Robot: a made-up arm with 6 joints. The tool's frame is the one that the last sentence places.
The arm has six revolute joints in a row. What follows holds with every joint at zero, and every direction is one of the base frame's.
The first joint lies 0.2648 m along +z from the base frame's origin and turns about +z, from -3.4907 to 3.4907 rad.
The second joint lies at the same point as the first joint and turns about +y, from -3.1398 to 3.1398 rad.
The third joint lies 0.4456 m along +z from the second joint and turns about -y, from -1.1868 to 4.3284 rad.
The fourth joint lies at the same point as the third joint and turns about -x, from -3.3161 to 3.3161 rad.
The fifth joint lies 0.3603 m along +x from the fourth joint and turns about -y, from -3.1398 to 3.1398 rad.
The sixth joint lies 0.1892 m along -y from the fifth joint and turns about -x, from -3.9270 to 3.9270 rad.
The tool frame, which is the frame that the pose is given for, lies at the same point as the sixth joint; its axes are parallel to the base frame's.
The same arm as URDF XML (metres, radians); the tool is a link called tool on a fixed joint. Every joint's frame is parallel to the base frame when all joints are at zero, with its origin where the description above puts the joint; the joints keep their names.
<robot name="arm">
  <joint name="joint 1" type="revolute">
    <parent link="base_link"/>
    <child link="link1"/>
    <origin xyz="0 0 0.2648"/>
    <axis xyz="0 0 1"/>
    <limit lower="-3.4907" upper="3.4907"/>
  </joint>
  <joint name="joint 2" type="revolute">
    <parent link="link1"/>
    <child link="link2"/>
    <origin xyz="0 0 0"/>
    <axis xyz="0 1 0"/>
    <limit lower="-3.1398" upper="3.1398"/>
  </joint>
  <joint name="joint 3" type="revolute">
    <parent link="link2"/>
    <child link="link3"/>
    <origin xyz="0 0 0.4456"/>
    <axis xyz="0 -1 0"/>
    <limit lower="-1.1868" upper="4.3284"/>
  </joint>
  <joint name="joint 4" type="revolute">
    <parent link="link3"/>
    <child link="link4"/>
    <origin xyz="0 0 0"/>
    <axis xyz="-1 0 0"/>
    <limit lower="-3.3161" upper="3.3161"/>
  </joint>
  <joint name="joint 5" type="revolute">
    <parent link="link4"/>
    <child link="link5"/>
    <origin xyz="0.3603 0 0"/>
    <axis xyz="0 -1 0"/>
    <limit lower="-3.1398" upper="3.1398"/>
  </joint>
  <joint name="joint 6" type="revolute">
    <parent link="link5"/>
    <child link="link6"/>
    <origin xyz="0 -0.1892 0"/>
    <axis xyz="-1 0 0"/>
    <limit lower="-3.927" upper="3.927"/>
  </joint>
  <joint name="tool_joint" type="fixed">
    <parent link="link6"/>
    <child link="tool"/>
    <origin xyz="0 0 0"/>
  </joint>
  <link name="base_link"/>
  <link name="link1"/>
  <link name="link2"/>
  <link name="link3"/>
  <link name="link4"/>
  <link name="link5"/>
  <link name="link6"/>
  <link name="tool"/>
</robot>

